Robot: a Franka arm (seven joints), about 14 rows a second.
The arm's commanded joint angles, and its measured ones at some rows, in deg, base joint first. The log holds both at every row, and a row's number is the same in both.
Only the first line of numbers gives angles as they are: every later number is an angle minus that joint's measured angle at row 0.
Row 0, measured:
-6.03, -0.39, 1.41, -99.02, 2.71, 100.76, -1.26
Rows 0 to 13, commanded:
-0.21, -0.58, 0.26, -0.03, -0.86, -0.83, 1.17
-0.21, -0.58, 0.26, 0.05, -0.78, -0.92, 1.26
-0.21, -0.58, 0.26, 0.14, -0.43, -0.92, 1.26
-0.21, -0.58, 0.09, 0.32, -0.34, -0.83, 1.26
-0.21, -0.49, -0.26, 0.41, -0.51, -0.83, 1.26
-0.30, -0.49, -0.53, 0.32, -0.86, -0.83, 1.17
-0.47, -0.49, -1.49, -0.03, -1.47, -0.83, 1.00
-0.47, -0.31, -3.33, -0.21, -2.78, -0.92, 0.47
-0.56, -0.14, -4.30, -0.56, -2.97, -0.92, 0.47
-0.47, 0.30, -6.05, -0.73, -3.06, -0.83, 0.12
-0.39, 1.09, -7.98, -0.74, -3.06, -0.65, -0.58
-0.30, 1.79, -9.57, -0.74, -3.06, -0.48, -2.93
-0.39, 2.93, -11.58, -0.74, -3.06, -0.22, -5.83
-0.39, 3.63, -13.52, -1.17, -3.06, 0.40, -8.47
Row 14, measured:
-0.64, 1.99, -10.55, -0.93, -2.51, -0.34, -4.01
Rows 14 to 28, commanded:
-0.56, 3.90, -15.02, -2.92, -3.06, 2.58, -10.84
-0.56, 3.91, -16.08, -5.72, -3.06, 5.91, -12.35
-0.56, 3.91, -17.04, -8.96, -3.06, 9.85, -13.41
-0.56, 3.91, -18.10, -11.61, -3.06, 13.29, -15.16
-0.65, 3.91, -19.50, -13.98, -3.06, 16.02, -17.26
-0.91, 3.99, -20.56, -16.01, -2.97, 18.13, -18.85
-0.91, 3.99, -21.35, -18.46, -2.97, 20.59, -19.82
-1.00, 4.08, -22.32, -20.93, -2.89, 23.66, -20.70
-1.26, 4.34, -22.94, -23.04, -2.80, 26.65, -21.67
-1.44, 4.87, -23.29, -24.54, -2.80, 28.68, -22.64
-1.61, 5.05, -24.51, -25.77, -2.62, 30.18, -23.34
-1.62, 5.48, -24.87, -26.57, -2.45, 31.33, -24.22
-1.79, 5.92, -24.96, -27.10, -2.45, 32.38, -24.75
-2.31, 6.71, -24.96, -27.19, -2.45, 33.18, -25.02
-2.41, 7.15, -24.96, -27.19, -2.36, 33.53, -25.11
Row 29, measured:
-2.00, 6.43, -24.90, -26.79, -2.54, 31.74, -23.30
